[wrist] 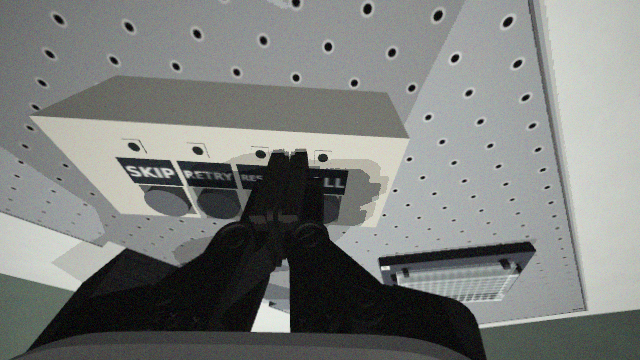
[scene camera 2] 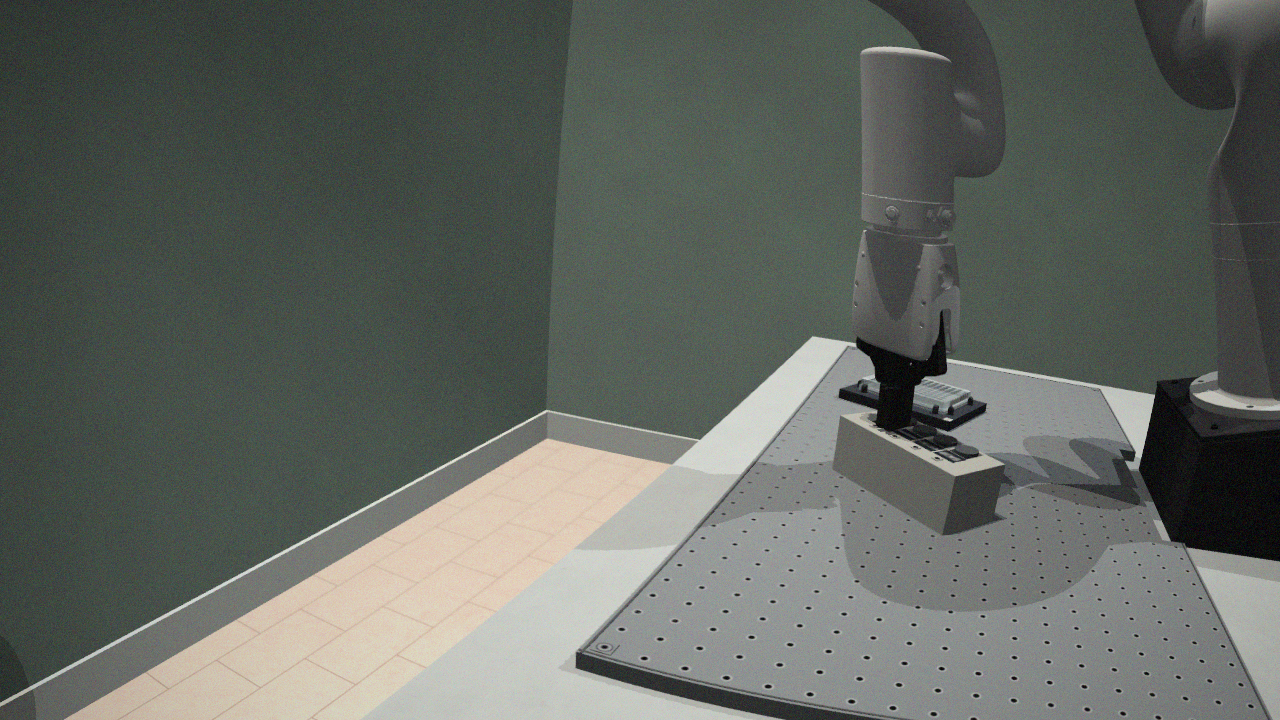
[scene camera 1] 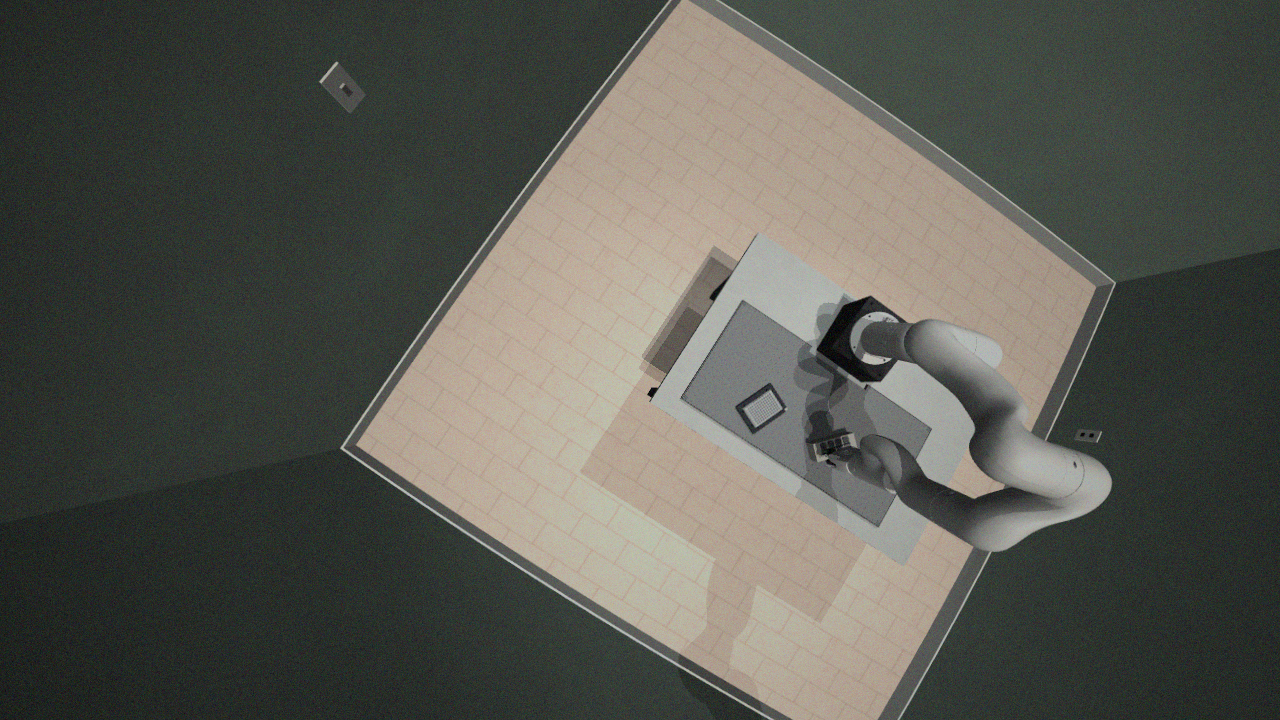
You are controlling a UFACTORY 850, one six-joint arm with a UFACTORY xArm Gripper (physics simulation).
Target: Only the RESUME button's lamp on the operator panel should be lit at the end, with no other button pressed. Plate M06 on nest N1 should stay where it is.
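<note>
The beige operator panel (scene camera 2: 886, 474) (wrist: 225, 102) stands on the grey board. In the wrist view the SKIP button (wrist: 167, 201) and RETRY button (wrist: 219, 203) show; the label starting "RES" is partly covered, its button is hidden behind my fingers, and the button under "LL" (wrist: 332, 209) shows in part. The small lamps (wrist: 134, 146) (wrist: 198, 150) (wrist: 260, 154) (wrist: 322, 157) all look dark. My gripper (scene camera 2: 895, 424) (wrist: 294, 176) is shut and empty, its tips low at the panel top; contact cannot be told. A clear plate (scene camera 1: 761, 407) (scene camera 2: 939, 394) (wrist: 457, 286) sits on the dark nest (wrist: 460, 253).
The perforated grey board (scene camera 1: 725, 358) (scene camera 2: 760, 617) (wrist: 490, 150) lies on the pale table (scene camera 1: 774, 268) (scene camera 2: 501, 617). The black robot base (scene camera 1: 841, 344) (scene camera 2: 1208, 492) stands at the board's edge. The nest with the plate lies beyond the panel in scene camera 2.
</note>
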